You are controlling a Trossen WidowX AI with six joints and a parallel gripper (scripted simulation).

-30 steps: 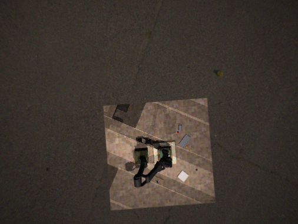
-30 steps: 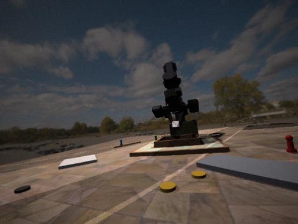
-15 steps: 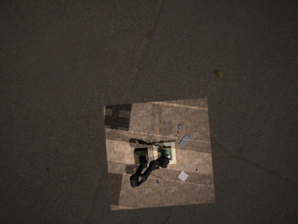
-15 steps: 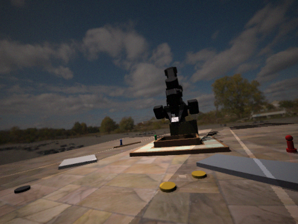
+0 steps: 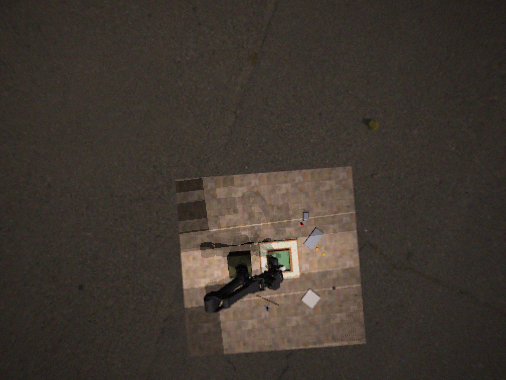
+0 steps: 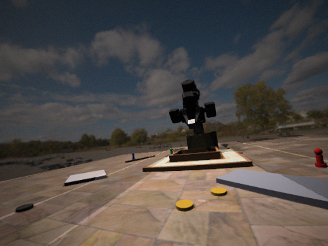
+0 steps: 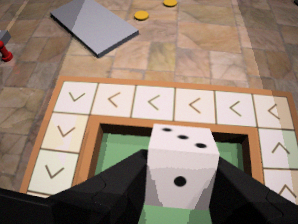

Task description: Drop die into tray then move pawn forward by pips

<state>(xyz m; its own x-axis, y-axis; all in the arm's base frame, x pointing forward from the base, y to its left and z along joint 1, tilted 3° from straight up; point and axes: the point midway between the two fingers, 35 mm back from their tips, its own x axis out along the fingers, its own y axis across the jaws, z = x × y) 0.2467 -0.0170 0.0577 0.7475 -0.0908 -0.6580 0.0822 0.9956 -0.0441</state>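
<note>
Right now the white die is right at my gripper tip. Round my gripper tip: red pawn 200 mm ahead, 240 mm to the left, 110 mm below; then large grey slab 270 mm ahead, 120 mm to the left, 120 mm below; then green pawn 80 mm behind, 110 mm to the right, 100 mm below.
</note>
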